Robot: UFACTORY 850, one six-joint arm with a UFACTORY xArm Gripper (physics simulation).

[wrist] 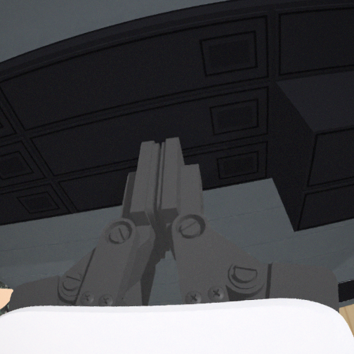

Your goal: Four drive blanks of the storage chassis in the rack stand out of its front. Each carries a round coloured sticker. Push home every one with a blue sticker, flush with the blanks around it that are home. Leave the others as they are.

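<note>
The dark storage chassis (145, 65) spans the upper part of the wrist view, its drive blanks in rows. At the right, two blanks stand out of the front, one above the other: an upper one (334, 156) and a lower one (327, 206). Their fronts are cut off by the right edge and no sticker shows on the visible parts. The blanks in the columns to their left look level with each other. My gripper (167, 162) is shut and empty, its tips in front of the middle column, left of the standing-out blanks. Whether the tips touch a blank cannot be told.
A grey surface (245, 215) lies below the blanks, and another grey surface (65, 25) is above them. A strip of wood (348, 320) shows at the lower right edge. The side wall of the standing-out blanks faces the gripper's right side.
</note>
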